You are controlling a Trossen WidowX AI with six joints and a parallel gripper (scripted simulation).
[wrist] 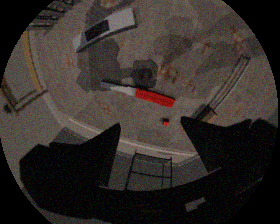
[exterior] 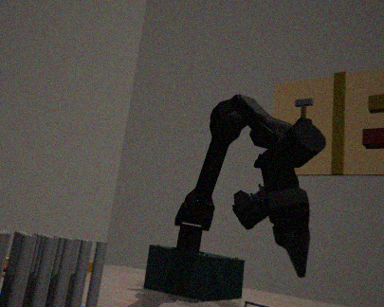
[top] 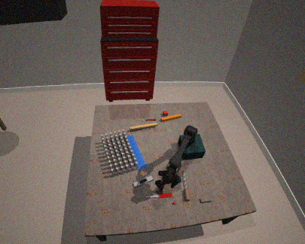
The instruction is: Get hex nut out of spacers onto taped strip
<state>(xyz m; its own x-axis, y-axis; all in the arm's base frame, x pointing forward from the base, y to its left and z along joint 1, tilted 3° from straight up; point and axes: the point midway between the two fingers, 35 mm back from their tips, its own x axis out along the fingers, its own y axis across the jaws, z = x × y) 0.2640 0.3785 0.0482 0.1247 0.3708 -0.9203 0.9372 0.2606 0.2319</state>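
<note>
The hook tool lies 18 cm behind my gripper tip, 9 cm below it and 7 cm to the right of it. The rest, counted from my gripper tip: blue taped strip 43 cm to the right, 18 cm ahead, 10 cm below; then red-handled tool 79 cm to the right, 10 cm below, 4 cm ahead; then red bit 9 cm below, 8 cm to the left, 6 cm behind.
</note>
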